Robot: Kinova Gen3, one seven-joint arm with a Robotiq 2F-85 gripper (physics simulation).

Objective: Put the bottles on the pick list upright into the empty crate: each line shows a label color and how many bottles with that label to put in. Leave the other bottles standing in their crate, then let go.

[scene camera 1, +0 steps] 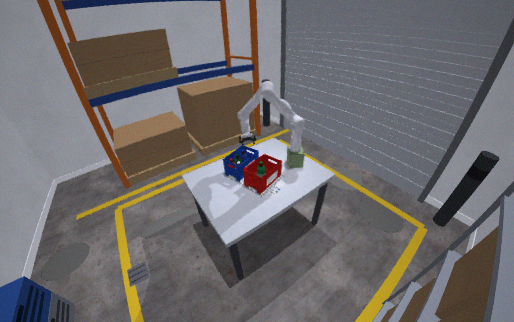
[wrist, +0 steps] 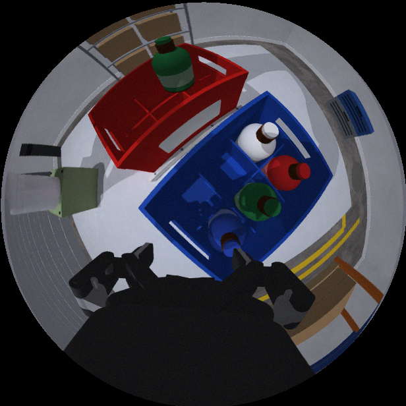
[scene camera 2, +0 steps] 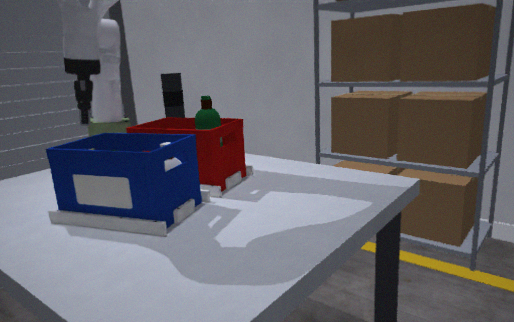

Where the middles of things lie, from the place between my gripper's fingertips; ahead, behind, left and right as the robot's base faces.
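Labels:
The white bottle (wrist: 257, 140) is 16 cm ahead of my hand, 11 cm to the left of it and 13 cm below it. I see the red bottle (wrist: 284, 172) 20 cm ahead of my hand, 3 cm to the left of it and 13 cm below it. From my hand, the white crate strip (scene camera 2: 142, 226) is 14 cm ahead, 5 cm to the right and 21 cm below, and the blue bottle (wrist: 226, 231) is 4 cm ahead, 4 cm to the right and 13 cm below.

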